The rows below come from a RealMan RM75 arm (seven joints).
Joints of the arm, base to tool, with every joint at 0 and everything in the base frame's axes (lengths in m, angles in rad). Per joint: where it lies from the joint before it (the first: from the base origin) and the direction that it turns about. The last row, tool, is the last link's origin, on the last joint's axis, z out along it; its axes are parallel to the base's.
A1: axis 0 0 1 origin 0 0 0.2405
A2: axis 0 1 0 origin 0 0 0
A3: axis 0 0 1 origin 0 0 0.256
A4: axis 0 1 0 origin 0 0 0
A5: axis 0 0 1 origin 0 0 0.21
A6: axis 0 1 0 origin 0 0 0
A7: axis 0 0 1 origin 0 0 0.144
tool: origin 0 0 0
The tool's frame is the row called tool.
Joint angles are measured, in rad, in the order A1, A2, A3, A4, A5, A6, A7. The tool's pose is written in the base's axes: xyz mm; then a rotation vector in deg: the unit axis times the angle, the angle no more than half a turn. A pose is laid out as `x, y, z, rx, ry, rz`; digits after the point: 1 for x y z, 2 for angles.
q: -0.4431, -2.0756, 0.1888, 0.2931, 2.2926, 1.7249, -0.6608
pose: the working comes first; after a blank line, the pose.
Where each joint sits with the arm in this pose, in the base's axes (m; each line is computed from the numbers above, not from the rounded line before):
A1: 0.0000 0.0000 0.2405
A2: 0.0000 0.0000 0.2405
A3: -0.2024 0.0961 0.1167
A4: -0.2024 0.0961 0.1167
A5: -0.3826 0.1942 0.0716
A6: -0.3826 0.1942 0.0716
A7: -0.3000 0.2511 -0.0317
the tool: -0.3000 0.2511 -0.0317

-300.0, 251.1, -31.7, -149.09, -13.80, -52.97
